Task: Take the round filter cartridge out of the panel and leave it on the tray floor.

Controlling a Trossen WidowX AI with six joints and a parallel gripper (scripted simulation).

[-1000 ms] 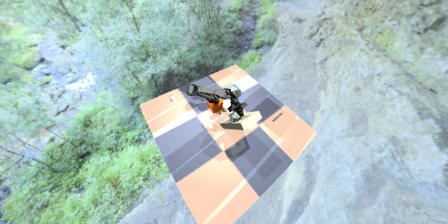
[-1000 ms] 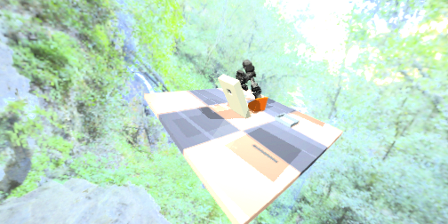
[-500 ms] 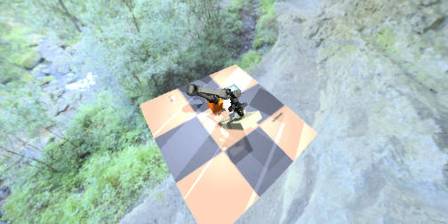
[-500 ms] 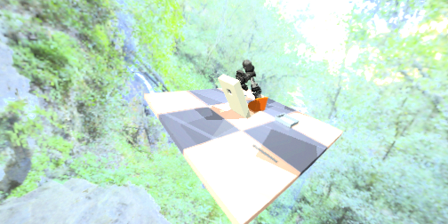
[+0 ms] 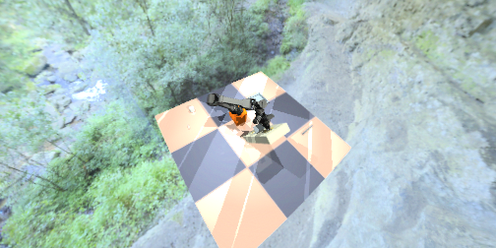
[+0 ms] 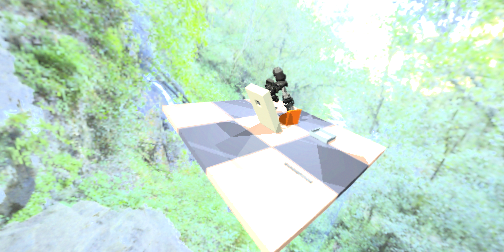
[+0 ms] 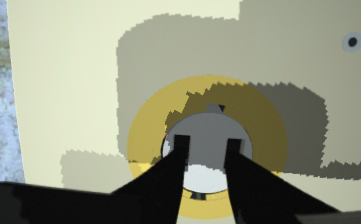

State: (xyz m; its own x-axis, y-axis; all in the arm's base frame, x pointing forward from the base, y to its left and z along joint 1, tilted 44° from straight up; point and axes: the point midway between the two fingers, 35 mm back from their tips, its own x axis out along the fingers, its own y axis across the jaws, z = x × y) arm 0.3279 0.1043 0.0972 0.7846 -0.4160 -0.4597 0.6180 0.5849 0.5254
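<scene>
Right now my gripper tip is 10 mm short of the round filter cartridge and 10 mm above it. Also, from my gripper tip: tray 420 mm behind, 270 mm to the left, 240 mm below; then cream service panel 90 mm below, 30 mm behind.
</scene>
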